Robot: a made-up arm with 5 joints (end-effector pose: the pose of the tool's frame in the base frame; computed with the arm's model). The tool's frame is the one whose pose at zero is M. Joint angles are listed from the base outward.
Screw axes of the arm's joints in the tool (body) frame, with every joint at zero. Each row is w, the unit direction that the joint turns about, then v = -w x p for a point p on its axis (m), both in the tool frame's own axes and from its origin. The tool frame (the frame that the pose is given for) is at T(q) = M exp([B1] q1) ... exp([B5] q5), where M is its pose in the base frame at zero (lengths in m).
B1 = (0, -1, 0, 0.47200, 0.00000, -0.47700)
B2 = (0, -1, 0, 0.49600, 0.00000, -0.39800)
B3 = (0, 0, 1, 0.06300, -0.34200, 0.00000)
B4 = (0, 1, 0, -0.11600, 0.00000, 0.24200)
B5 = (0, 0, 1, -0.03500, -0.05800, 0.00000)
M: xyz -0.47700 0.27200 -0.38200 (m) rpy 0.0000 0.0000 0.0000 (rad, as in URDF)
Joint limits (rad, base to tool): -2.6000..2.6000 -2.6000..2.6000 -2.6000..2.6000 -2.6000..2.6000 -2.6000..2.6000
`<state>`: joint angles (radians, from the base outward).
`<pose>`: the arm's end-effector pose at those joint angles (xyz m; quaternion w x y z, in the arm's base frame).
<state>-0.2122 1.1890 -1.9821 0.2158 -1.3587</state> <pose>0.3225 0.6080 -0.1050 0.0392 -0.4933 -0.1369 0.8581</pose>
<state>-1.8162 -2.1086 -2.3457 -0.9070 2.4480</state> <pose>0.5189 0.5257 0.5033 0.6404 -0.1558 -0.7068 -0.2569</pose>
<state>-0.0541 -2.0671 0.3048 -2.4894 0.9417</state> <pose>-0.5235 0.2663 0.2278 0.9121 0.0183 -0.2124 0.3501</pose>
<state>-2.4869 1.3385 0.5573 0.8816 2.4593</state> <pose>-0.3127 0.0433 0.1830 0.0872 -0.7819 -0.2388 -0.5692</pose>
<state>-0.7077 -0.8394 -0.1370 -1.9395 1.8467</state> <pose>-0.5707 0.1621 0.1452 0.5808 -0.1958 -0.0635 0.7876</pose>
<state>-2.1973 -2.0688 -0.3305 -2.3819 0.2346</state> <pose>0.4567 0.2098 0.4049 0.5572 0.1230 0.7888 0.2285</pose>
